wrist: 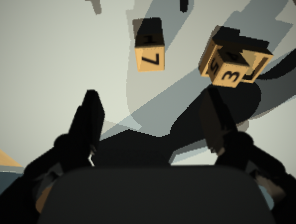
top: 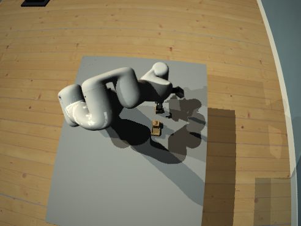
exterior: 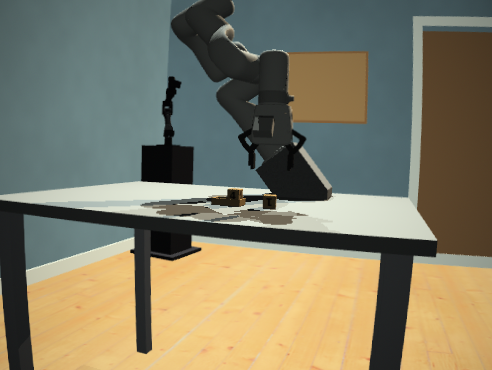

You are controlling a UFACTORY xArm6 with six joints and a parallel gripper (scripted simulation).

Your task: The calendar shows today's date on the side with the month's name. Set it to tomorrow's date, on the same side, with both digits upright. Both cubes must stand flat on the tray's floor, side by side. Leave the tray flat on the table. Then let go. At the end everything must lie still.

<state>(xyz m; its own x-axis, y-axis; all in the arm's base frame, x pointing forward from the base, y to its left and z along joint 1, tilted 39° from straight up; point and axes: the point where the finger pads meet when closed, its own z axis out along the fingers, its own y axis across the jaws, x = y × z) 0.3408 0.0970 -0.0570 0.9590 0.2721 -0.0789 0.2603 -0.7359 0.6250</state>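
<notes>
The wooden number cube is 90 mm below my hand. Also, from my hand: wooden calendar tray 10 mm ahead, 110 mm to the right, 100 mm below.
</notes>
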